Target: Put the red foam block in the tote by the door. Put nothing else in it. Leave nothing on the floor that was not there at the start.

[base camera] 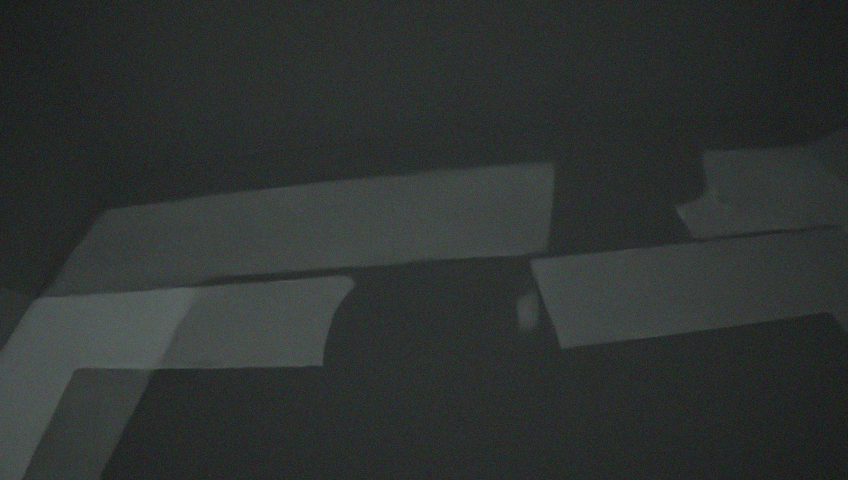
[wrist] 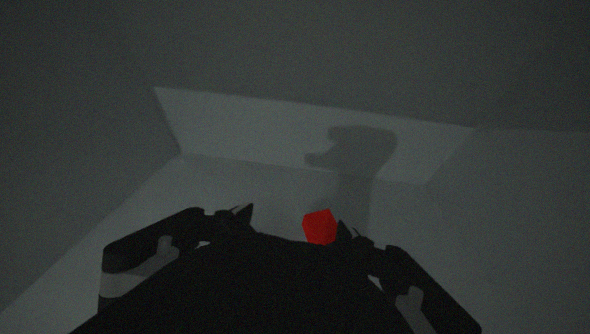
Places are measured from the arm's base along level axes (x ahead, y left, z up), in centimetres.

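Pixels of known places: gripper, fingertip midpoint: [wrist: 293,221].
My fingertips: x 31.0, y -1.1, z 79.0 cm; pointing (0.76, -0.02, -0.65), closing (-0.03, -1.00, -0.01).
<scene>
Ahead of a thing's pixels: the offset from my fingertips to its middle. "*": to the spot under its first point.
The red foam block @[dx +7.7, dy -6.8, dz -17.4 cm] [wrist: 320,227] shows in the wrist view just right of the middle, close to the right fingertip. Its lower part is hidden behind the gripper body. My gripper [wrist: 293,221] is open, with its fingers wide apart and nothing held between them. The block shows beyond the fingertips, nearer the right one; its exact distance from them cannot be told. Pale, grey surfaces meet at angles around the block. I cannot tell whether they belong to the tote. Neither the block nor a tote can be made out in the base camera view.
The light is very dim. In the wrist view a pale upright band @[* dx +30.2, dy +15.7, dz -8.0 cm] [wrist: 250,130] stands behind the block, with a dark shadow [wrist: 367,145] across its right part. The base camera view shows pale patches [base camera: 368,220] [base camera: 672,285] between dark areas; what they belong to is unclear.
</scene>
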